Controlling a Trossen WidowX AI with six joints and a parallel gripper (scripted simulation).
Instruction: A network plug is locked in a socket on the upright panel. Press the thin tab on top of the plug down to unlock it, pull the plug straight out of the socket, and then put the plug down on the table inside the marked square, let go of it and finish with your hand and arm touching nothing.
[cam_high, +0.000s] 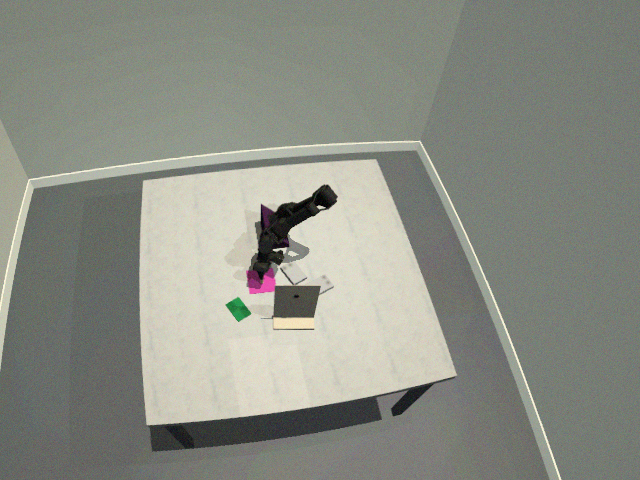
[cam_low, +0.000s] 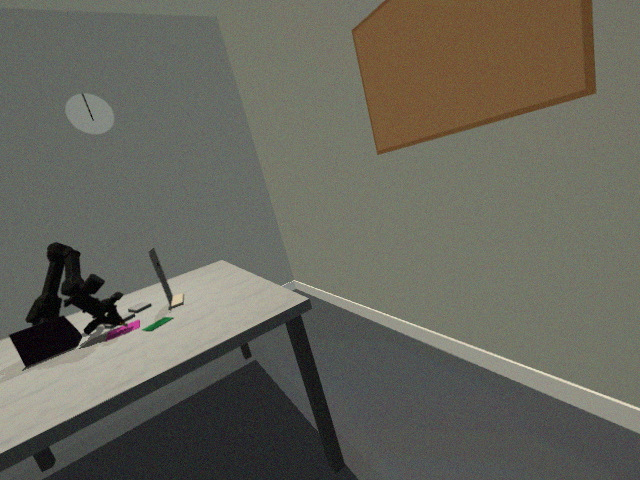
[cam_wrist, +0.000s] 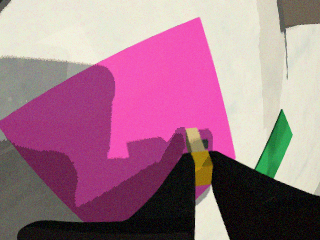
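The marked square is 3 cm below my gripper tip and 1 cm behind it. Round my gripper tip: grey upright panel (21 cm ahead, 10 cm above, 8 cm to the left); network plug (right at my gripper tip); green flat card (13 cm to the right, 11 cm ahead, 3 cm below).
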